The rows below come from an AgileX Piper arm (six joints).
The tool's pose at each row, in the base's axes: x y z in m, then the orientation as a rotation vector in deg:
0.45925 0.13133 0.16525 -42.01 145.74 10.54
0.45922 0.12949 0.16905 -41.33 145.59 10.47
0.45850 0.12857 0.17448 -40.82 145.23 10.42
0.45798 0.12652 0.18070 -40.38 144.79 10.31
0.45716 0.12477 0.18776 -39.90 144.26 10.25
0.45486 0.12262 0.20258 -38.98 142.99 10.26
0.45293 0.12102 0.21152 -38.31 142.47 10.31
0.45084 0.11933 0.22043 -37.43 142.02 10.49
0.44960 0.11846 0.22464 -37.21 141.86 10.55
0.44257 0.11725 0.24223 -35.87 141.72 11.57
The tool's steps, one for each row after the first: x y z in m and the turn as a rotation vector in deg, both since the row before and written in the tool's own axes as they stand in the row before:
-0.00096 -0.00156 -0.00380 0.24 -0.31 0.40
-0.00171 -0.00043 -0.00527 0.22 -0.46 0.24
-0.00178 -0.00152 -0.00614 0.26 -0.51 0.17
-0.00218 -0.00113 -0.00690 0.24 -0.61 0.18
-0.00498 -0.00082 -0.01429 0.42 -1.43 0.31
-0.00270 -0.00053 -0.00887 0.22 -0.66 0.34
-0.00263 -0.00055 -0.00891 0.17 -0.66 0.53
-0.00108 -0.00020 -0.00434 0.04 -0.21 0.12
-0.00425 0.00219 -0.01837 -0.35 -0.58 1.10

